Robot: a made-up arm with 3 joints. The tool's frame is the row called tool.
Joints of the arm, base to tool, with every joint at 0 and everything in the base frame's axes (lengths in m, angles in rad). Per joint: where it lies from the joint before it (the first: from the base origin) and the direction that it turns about. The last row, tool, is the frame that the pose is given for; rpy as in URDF.
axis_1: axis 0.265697 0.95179 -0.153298 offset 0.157 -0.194 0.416
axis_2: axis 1 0 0 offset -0.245 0.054 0.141
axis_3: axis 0 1 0 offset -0.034 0.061 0.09
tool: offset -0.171 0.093 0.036 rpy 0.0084 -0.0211 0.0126
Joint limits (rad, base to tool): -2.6..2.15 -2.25..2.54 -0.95..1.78
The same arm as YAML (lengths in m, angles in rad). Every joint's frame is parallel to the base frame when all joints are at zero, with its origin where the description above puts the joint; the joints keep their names.
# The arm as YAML. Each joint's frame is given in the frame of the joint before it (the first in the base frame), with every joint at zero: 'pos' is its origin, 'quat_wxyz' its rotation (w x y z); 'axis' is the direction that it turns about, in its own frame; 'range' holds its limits. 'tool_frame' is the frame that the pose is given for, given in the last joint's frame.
length_unit: m
angle_unit: rad
joints:
  - joint: axis_1
    pos: [0.157, -0.194, 0.416]
    quat_wxyz: [1.0, 0.0, 0.0, 0.0]
    axis: [0.265697, 0.95179, -0.153298]
    range: [-2.6, 2.15]
  - joint: axis_2
    pos: [-0.245, 0.054, 0.141]
    quat_wxyz: [1.0, 0.0, 0.0, 0.0]
    axis: [1.0, 0.0, 0.0]
    range: [-2.25, 2.54]
  - joint: axis_3
    pos: [-0.034, 0.061, 0.09]
    quat_wxyz: [1.0, 0.0, 0.0, 0.0]
    axis: [0.0, 1.0, 0.0]
    range: [-0.95, 1.78]
tool_frame:
  pos: [-0.171, 0.093, 0.036]
  quat_wxyz: [0.999915, 0.004266, -0.010523, 0.006344]

